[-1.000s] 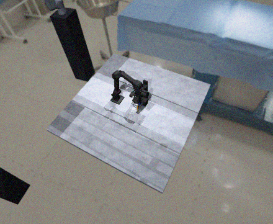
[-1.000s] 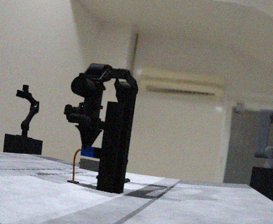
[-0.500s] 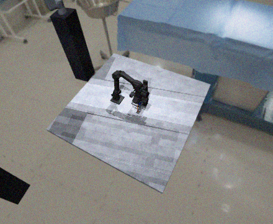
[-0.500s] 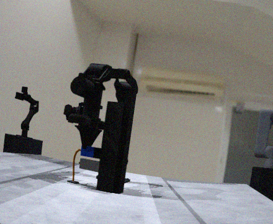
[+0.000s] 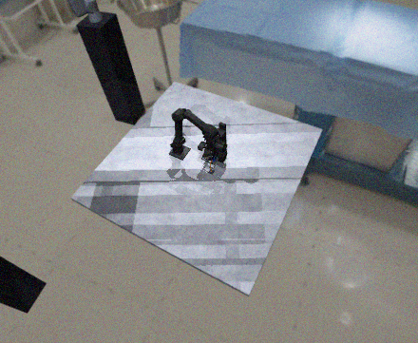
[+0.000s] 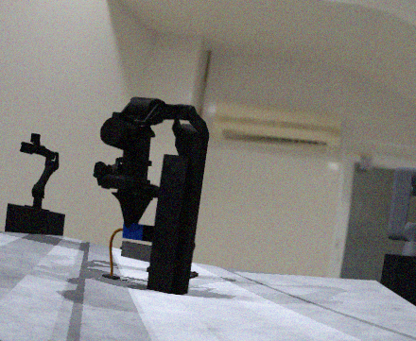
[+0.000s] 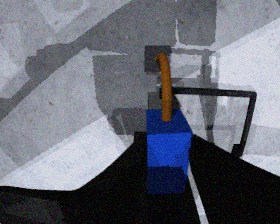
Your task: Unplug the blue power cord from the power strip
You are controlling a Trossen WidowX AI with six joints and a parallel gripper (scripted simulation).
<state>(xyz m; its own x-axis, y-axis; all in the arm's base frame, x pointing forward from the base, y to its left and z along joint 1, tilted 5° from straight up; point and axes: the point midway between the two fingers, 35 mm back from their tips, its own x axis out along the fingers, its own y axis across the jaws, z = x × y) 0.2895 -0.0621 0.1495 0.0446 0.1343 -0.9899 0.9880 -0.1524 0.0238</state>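
My gripper tip is 30 mm to the right of the blue plug.
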